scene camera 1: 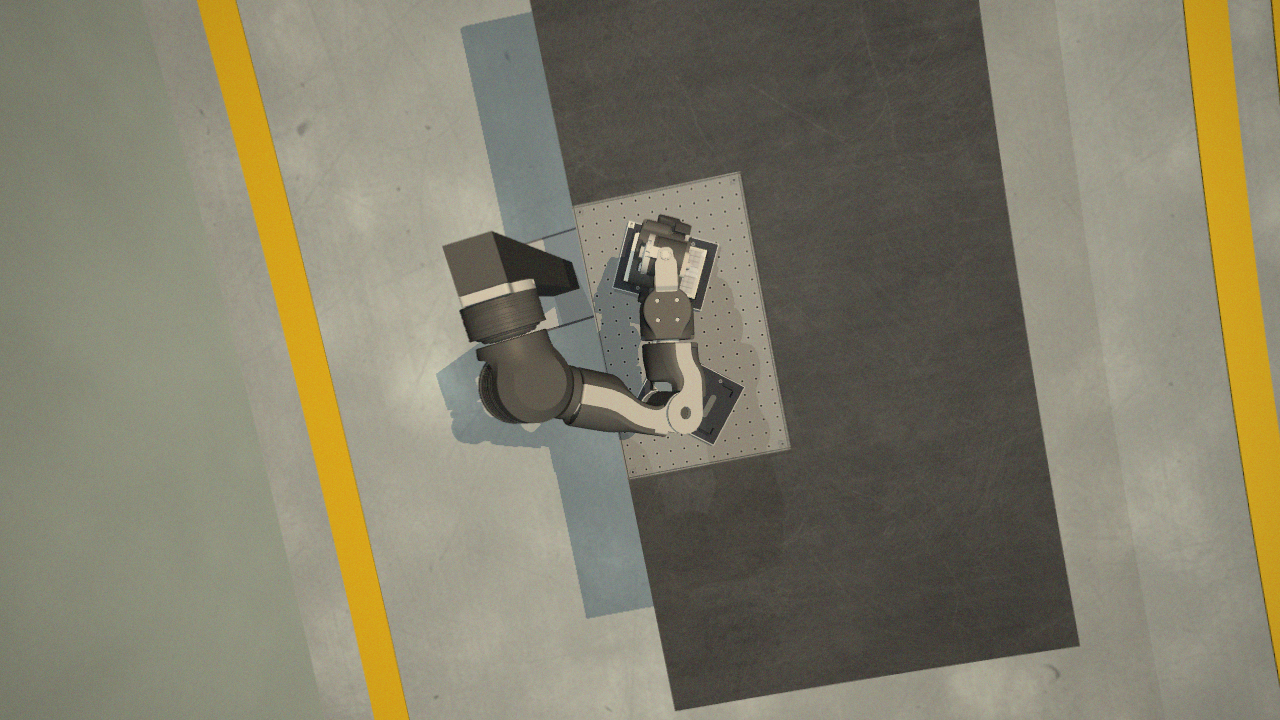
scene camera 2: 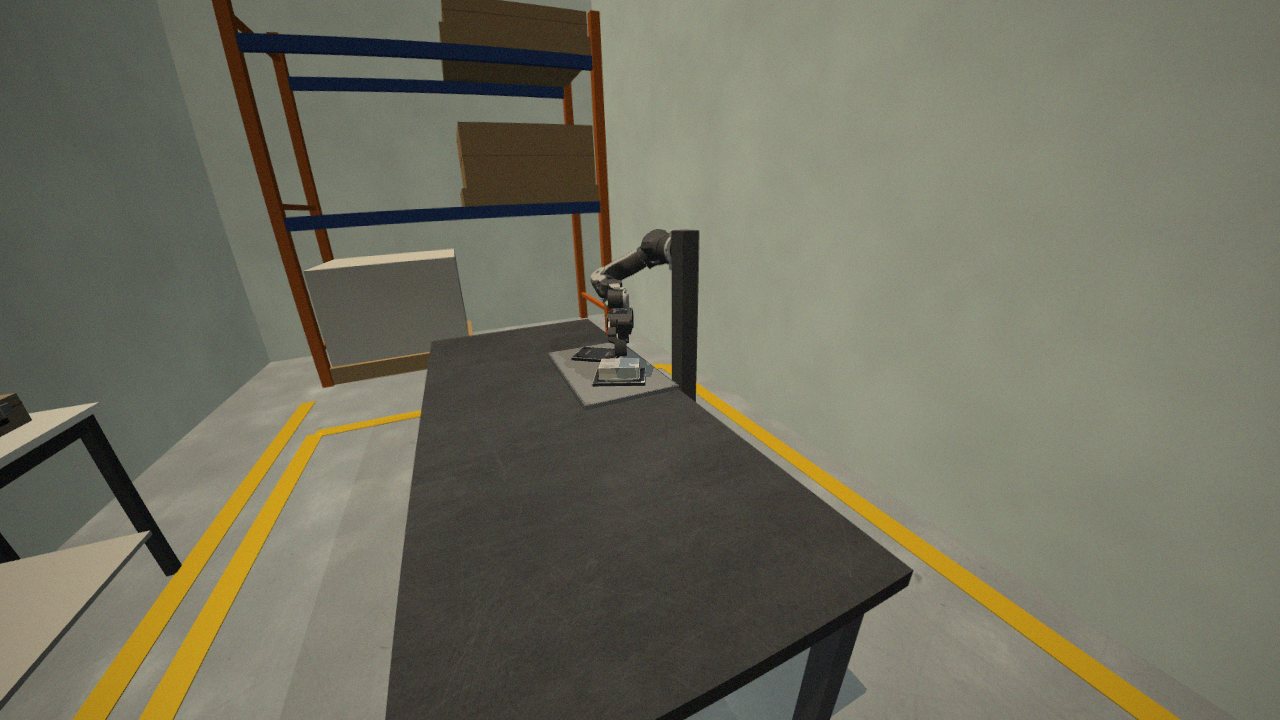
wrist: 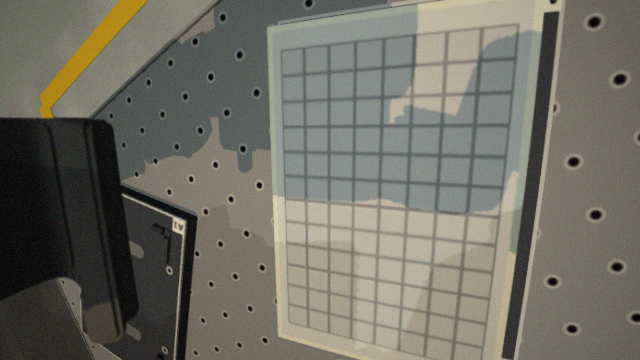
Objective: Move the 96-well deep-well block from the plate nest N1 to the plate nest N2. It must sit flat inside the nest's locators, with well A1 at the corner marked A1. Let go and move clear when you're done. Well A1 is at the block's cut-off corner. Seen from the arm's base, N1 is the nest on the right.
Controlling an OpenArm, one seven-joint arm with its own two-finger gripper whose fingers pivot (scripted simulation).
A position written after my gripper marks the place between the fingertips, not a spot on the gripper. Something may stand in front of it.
I see my gripper (scene camera 1: 664,263), a cream 96-well deep-well block (scene camera 1: 689,284) and a dark mounting post (scene camera 1: 489,259).
The cream 96-well deep-well block shows as well in scene camera 2 (scene camera 2: 621,368) and in the wrist view (wrist: 399,143). My gripper also shows in scene camera 2 (scene camera 2: 619,349). The dark mounting post shows as well in scene camera 2 (scene camera 2: 684,245).
